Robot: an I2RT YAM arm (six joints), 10 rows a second.
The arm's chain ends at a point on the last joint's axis. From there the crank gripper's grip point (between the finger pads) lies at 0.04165 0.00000 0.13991 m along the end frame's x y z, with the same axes.
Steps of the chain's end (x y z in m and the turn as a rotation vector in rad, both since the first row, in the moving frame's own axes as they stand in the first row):
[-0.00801 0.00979 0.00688 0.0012 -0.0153 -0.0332]
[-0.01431 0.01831 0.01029 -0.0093 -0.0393 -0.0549]
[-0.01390 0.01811 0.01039 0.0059 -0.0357 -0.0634]
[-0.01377 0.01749 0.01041 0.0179 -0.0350 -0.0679]
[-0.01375 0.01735 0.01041 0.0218 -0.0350 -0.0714]
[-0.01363 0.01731 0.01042 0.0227 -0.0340 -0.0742]
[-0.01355 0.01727 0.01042 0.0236 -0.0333 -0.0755]
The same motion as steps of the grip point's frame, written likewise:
[-0.01018 0.00827 0.00750 0.0012 -0.0153 -0.0332]
[-0.01986 0.01748 0.01182 -0.0093 -0.0393 -0.0549]
[-0.01903 0.01480 0.01178 0.0059 -0.0357 -0.0634]
[-0.01887 0.01232 0.01173 0.0179 -0.0350 -0.0679]
[-0.01888 0.01149 0.01171 0.0218 -0.0350 -0.0714]
[-0.01864 0.01121 0.01168 0.0227 -0.0340 -0.0742]
[-0.01847 0.01099 0.01165 0.0236 -0.0333 -0.0755]

